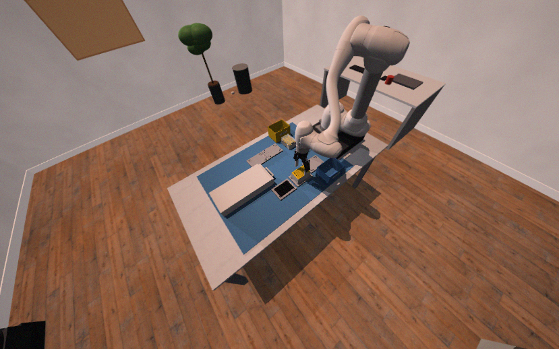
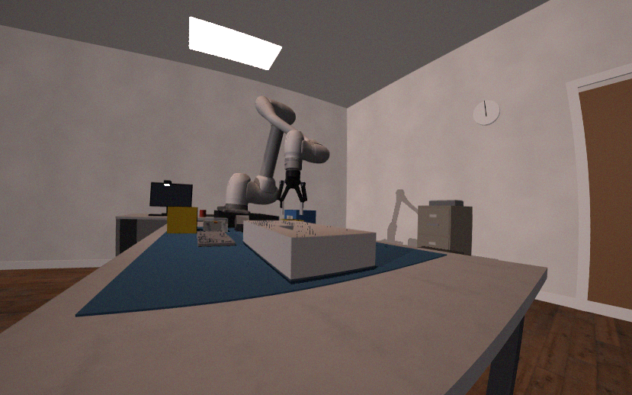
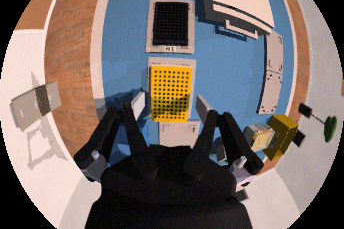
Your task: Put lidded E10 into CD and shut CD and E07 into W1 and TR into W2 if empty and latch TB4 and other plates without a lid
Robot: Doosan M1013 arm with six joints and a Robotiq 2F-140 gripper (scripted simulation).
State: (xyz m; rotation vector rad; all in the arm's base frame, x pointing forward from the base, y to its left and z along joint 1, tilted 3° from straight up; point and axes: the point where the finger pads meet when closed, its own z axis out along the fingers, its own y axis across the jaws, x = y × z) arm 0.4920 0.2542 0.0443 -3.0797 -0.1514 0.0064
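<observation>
My hand is 70 mm above the yellow-topped tip rack, 10 mm to the left of it and 10 mm past it. Also, from my hand: cooler drawer: 360 mm ahead, 140 mm to the right, 100 mm below; then blue bin W2: 200 mm behind, 110 mm to the left, 80 mm below; then black plate: 180 mm ahead, 100 mm below, 30 mm to the left.
</observation>
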